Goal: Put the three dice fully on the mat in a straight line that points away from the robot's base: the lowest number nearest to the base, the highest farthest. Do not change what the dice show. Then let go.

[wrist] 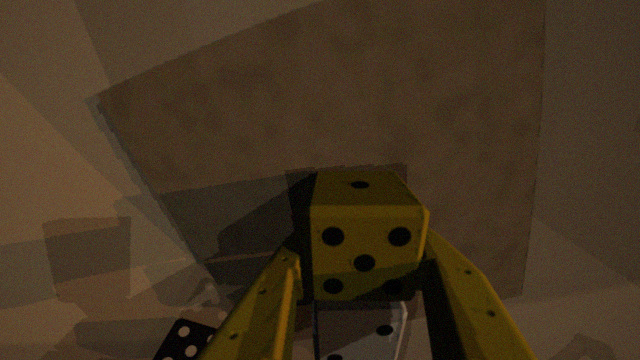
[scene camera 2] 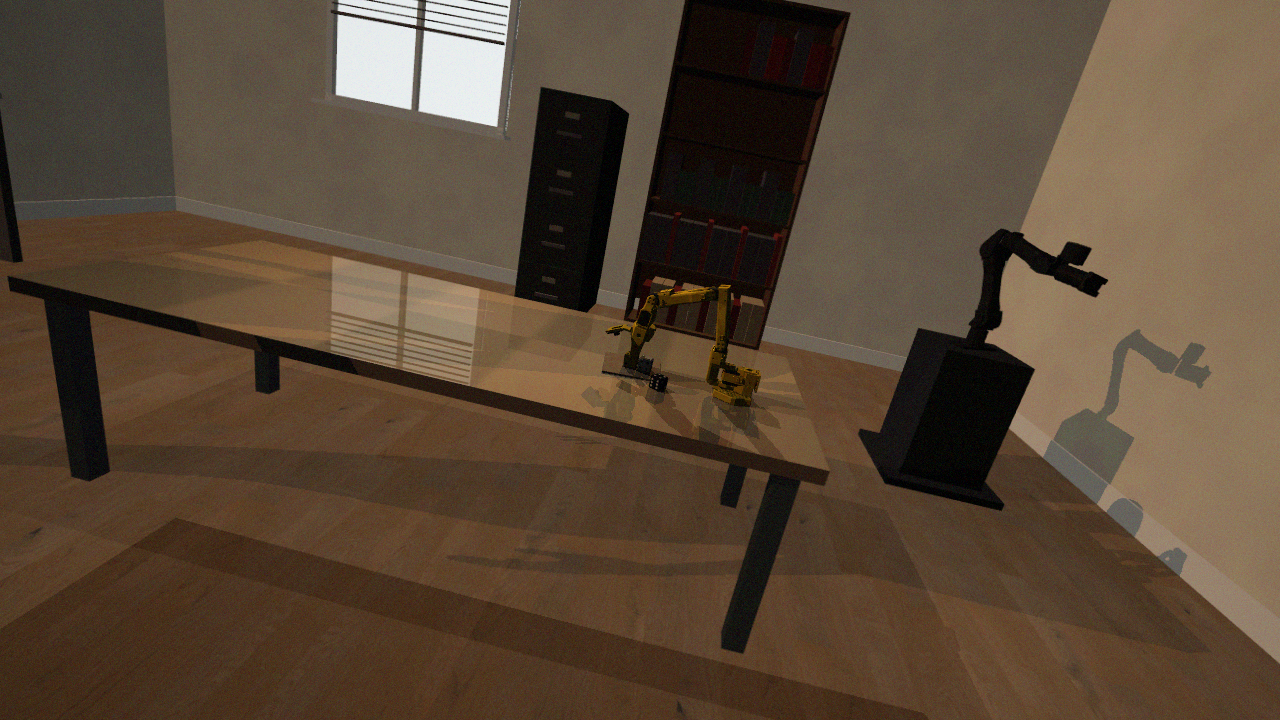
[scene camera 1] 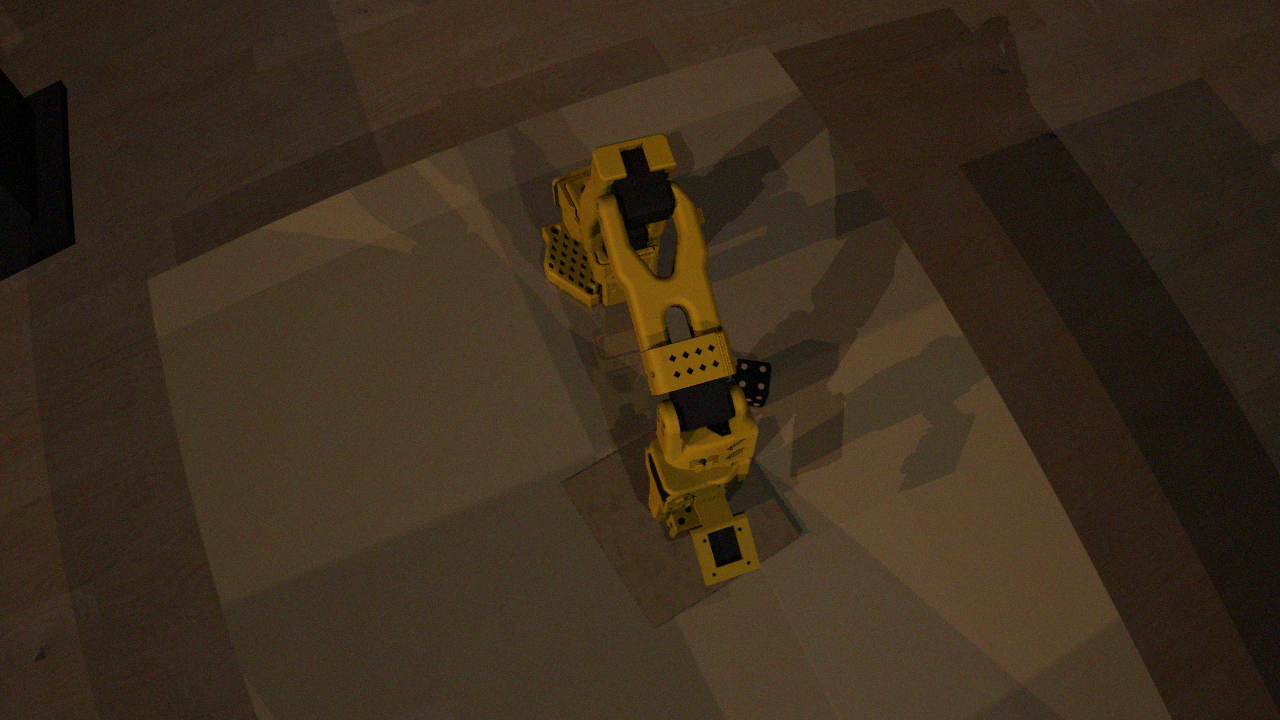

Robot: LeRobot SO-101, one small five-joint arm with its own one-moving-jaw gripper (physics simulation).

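Where they show: hand at its tool point: (wrist: 310, 242) (scene camera 2: 631, 361); arm's base at its link origin: (scene camera 2: 723, 394) (scene camera 1: 611, 271).
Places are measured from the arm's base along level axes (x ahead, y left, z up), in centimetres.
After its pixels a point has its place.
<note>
My gripper (wrist: 362, 250) {z 2.0, x 22.8, y -2.4 cm} (scene camera 2: 632, 360) is shut on the yellow die (wrist: 367, 225) {z 3.4, x 24.2, y -4.1 cm}, low over the tan mat (wrist: 350, 100) {z 0.4, x 26.7, y -4.4 cm} (scene camera 1: 617, 528) {z 0.4, x 21.6, y -9.2 cm} (scene camera 2: 614, 370) {z 0.4, x 25.9, y 1.9 cm}; whether the die touches the mat is unclear. Its large face shows five, the face toward the mat's far part one. A pale grey die (wrist: 357, 320) {z 3.4, x 20.8, y -3.5 cm} lies just behind it on the base side, partly cut off, with two pips visible. The black die (scene camera 1: 754, 382) {z 3.0, x 15.8, y 5.7 cm} (scene camera 2: 658, 382) {z 2.1, x 15.2, y 7.7 cm} (wrist: 185, 340) {z 1.1, x 16.7, y 5.5 cm} with white pips lies off the mat, beside the forearm; its number is partly hidden. In scene camera 1 the arm hides the jaws and the other two dice.
The yellow arm's base (scene camera 1: 577, 259) {z 1.8, x -1.5, y -2.6 cm} (scene camera 2: 735, 386) {z 2.9, x -2.2, y 1.1 cm} stands on the glossy table (scene camera 1: 358, 402) {z 0.0, x 2.4, y -25.5 cm} (scene camera 2: 268, 304) {z 0.0, x 107.0, y 9.7 cm}. The forearm reaches over the table to the mat. A cabinet (scene camera 2: 572, 197), a bookshelf (scene camera 2: 825, 107) and a dark arm on a pedestal (scene camera 2: 957, 411) stand away from the table.
</note>
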